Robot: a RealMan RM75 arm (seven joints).
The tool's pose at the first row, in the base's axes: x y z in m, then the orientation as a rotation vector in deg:
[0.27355, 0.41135, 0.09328, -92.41, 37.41, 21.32]
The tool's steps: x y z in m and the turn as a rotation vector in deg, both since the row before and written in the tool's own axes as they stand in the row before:
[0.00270, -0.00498, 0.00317, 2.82, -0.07, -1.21]
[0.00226, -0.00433, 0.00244, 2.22, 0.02, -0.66]
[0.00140, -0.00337, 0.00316, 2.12, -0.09, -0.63]
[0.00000, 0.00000, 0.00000, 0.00, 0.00, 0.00]
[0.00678, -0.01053, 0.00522, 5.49, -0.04, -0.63]
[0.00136, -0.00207, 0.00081, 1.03, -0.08, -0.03]
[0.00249, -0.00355, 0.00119, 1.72, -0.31, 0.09]
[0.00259, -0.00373, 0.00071, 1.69, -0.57, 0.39]
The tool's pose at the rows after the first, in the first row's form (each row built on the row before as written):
[0.27910, 0.41414, 0.09516, -90.04, 36.61, 19.43]
[0.28381, 0.41609, 0.09711, -88.11, 36.27, 18.11]
[0.28742, 0.41879, 0.09884, -86.23, 35.86, 16.94]
[0.28742, 0.41879, 0.09884, -86.23, 35.86, 16.94]
[0.29976, 0.42185, 0.10359, -81.13, 35.68, 14.57]
[0.30215, 0.42204, 0.10461, -80.13, 35.64, 14.25]
[0.30632, 0.42207, 0.10629, -78.39, 35.53, 13.95]
[0.31053, 0.42149, 0.10805, -76.54, 35.41, 14.07]

